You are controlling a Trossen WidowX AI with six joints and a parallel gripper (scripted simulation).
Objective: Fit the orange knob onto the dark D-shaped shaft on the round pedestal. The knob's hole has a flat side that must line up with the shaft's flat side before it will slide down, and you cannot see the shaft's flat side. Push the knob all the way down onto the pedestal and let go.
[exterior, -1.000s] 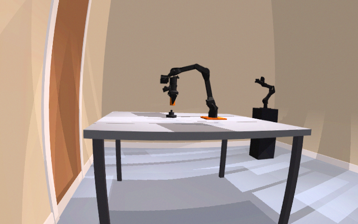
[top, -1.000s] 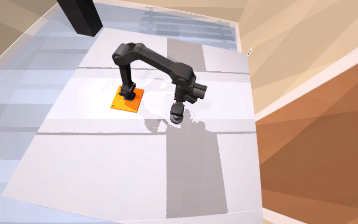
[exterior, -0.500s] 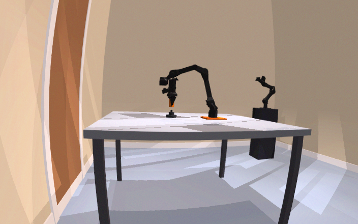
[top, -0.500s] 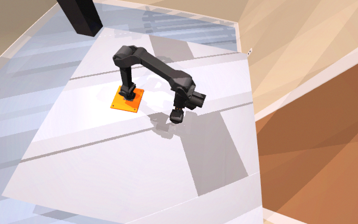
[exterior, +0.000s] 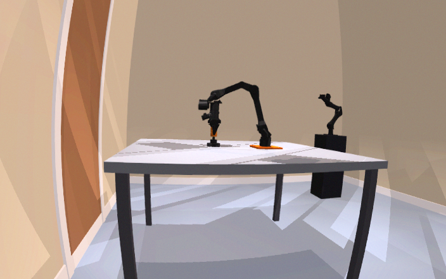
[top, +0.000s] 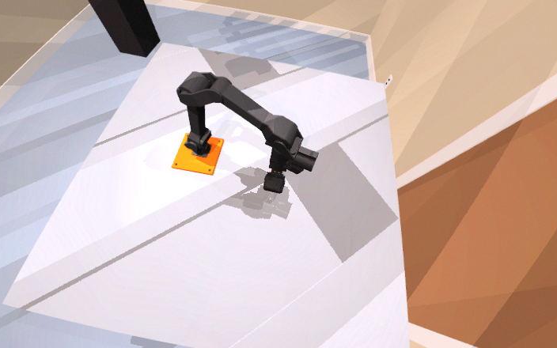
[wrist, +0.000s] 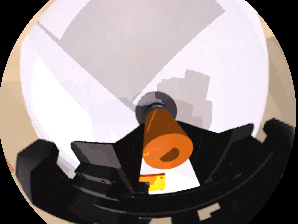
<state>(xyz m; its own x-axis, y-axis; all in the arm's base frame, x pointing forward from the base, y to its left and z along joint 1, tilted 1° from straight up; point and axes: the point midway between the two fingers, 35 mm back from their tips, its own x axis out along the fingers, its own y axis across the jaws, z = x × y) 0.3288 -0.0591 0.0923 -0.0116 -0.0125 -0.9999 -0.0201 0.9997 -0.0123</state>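
Now: gripper tip 20 mm below the orange knob. The rest, counted from my gripper tip: round pedestal (40 mm below).
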